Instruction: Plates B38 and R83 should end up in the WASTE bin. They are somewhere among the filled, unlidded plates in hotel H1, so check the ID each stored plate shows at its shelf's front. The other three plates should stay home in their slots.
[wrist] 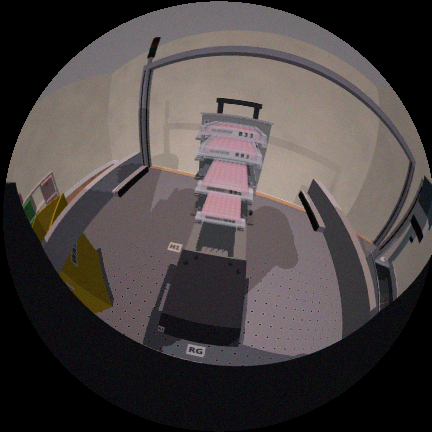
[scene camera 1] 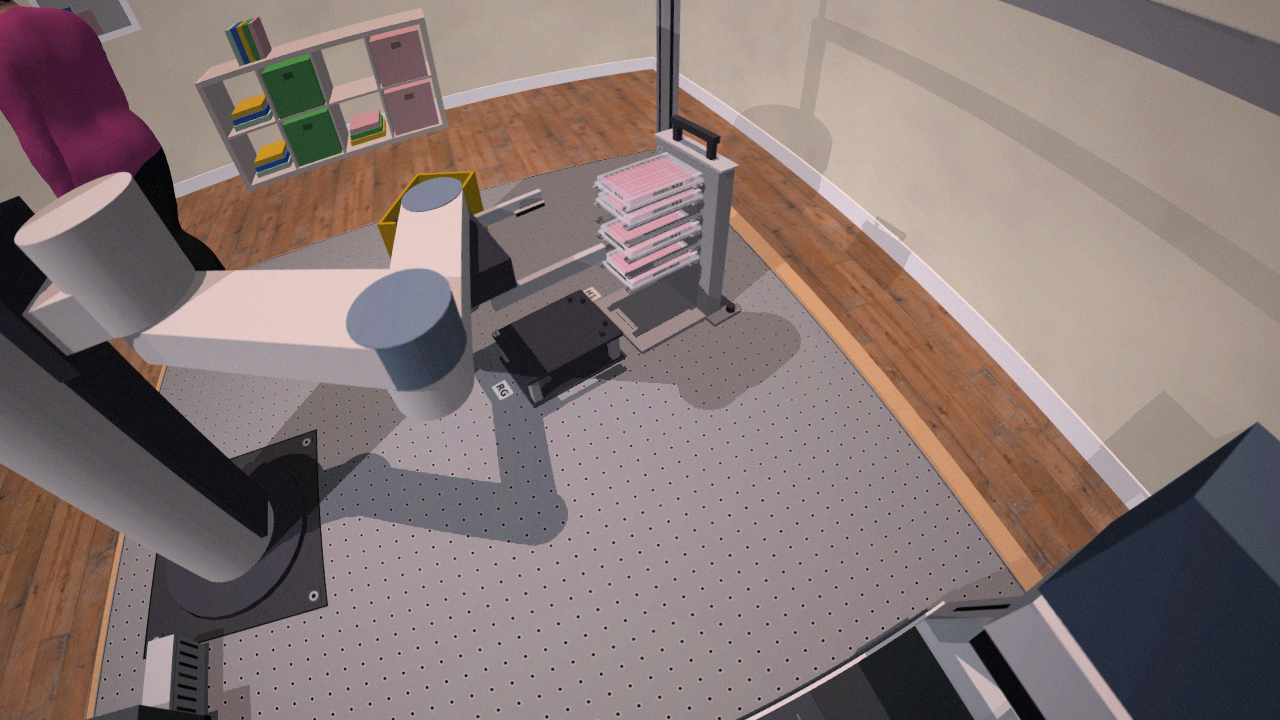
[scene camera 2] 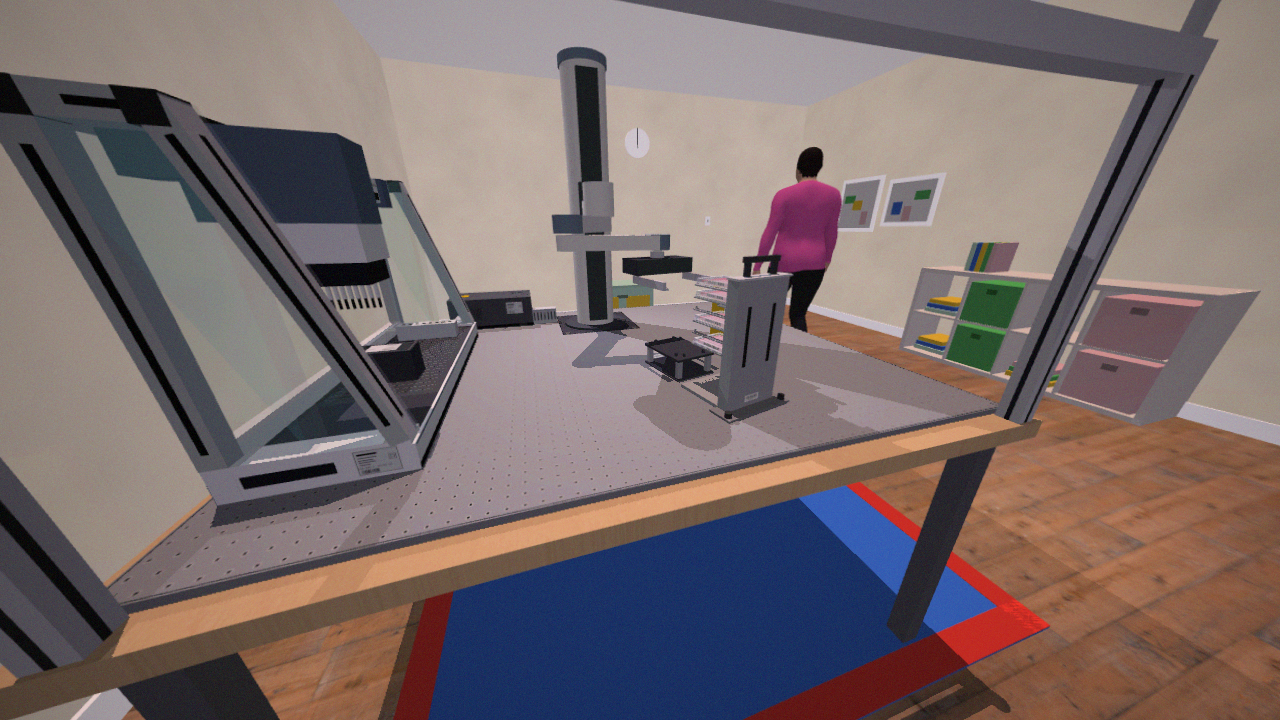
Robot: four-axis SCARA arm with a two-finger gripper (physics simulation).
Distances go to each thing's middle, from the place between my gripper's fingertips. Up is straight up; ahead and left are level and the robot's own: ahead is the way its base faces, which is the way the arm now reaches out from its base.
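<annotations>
Plate B33 (scene camera 1: pixel 643 182) is 2 cm above my hand, 13 cm ahead of it and 3 cm to the left of it. I see the black stand (scene camera 1: pixel 560 333) 18 cm below my hand, 1 cm to the right of it and 5 cm behind it. Hotel H1 (scene camera 2: pixel 758 375) is 20 cm ahead of my hand, 5 cm to the left of it and 10 cm below it, and the plate R83 (scene camera 1: pixel 633 219) is 1 cm below my hand, 3 cm to the left of it and 13 cm ahead of it.
</annotations>
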